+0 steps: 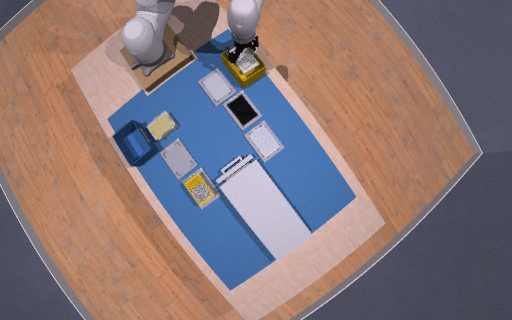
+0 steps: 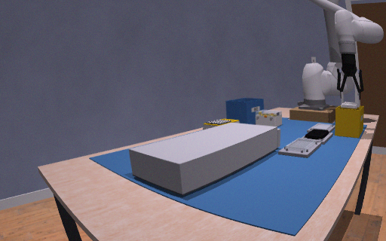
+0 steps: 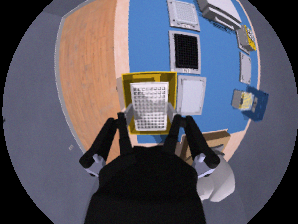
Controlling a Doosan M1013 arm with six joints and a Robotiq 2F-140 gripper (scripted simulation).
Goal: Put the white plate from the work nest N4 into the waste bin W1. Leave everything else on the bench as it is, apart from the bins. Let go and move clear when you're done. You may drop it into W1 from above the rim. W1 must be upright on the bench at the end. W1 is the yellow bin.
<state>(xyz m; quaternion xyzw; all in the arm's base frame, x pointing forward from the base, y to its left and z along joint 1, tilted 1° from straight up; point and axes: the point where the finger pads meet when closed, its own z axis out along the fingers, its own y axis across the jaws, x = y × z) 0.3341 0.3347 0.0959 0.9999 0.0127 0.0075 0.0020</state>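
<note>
The yellow bin is 11 cm below my hand. Round my hand: black plate: 18 cm ahead, 13 cm to the right, 13 cm below; then white plate: 2 cm below; then grey nest: 19 cm ahead, 51 cm to the right, 14 cm below.
</note>
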